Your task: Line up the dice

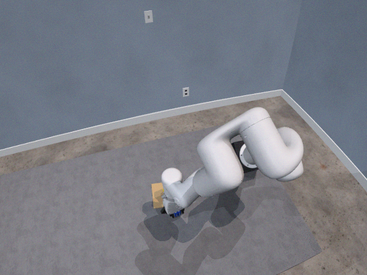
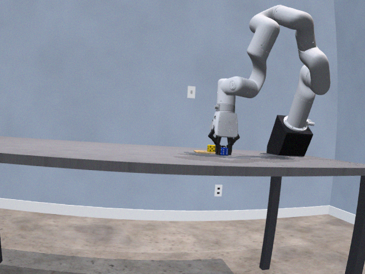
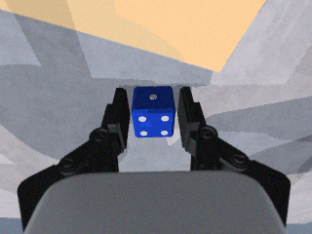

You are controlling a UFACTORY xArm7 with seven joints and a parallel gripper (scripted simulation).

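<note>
Right now my hand is 1 cm above the blue die. From my hand the other things lie so: tan mat (4 cm ahead, 11 cm to the right, 2 cm below); black die (1 cm behind, 12 cm to the right); yellow die (4 cm ahead, 11 cm to the right).
</note>
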